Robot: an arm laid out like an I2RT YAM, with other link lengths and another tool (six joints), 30 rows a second.
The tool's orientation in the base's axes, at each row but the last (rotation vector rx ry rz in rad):
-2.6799, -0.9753, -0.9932
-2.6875, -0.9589, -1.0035
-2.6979, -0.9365, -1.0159
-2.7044, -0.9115, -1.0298
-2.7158, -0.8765, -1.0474
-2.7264, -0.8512, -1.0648
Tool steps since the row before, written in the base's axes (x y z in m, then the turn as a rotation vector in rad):
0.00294, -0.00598, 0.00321, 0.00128, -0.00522, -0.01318
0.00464, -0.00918, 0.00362, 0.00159, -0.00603, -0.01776
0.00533, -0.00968, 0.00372, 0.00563, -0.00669, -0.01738
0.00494, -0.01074, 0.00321, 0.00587, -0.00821, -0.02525
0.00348, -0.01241, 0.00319, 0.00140, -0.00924, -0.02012
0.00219, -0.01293, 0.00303, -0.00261, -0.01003, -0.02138
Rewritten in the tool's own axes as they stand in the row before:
0.00051, 0.00682, -0.00281, -0.01022, 0.00351, 0.00927
0.00015, 0.01045, -0.00312, -0.01332, 0.00385, 0.01273
0.00051, 0.01130, -0.00282, -0.01105, 0.00679, 0.01450
-0.00039, 0.01191, -0.00284, -0.01667, 0.00732, 0.02020
-0.00181, 0.01254, -0.00397, -0.01653, 0.00627, 0.01340
-0.00274, 0.01236, -0.00457, -0.02013, 0.00466, 0.01173

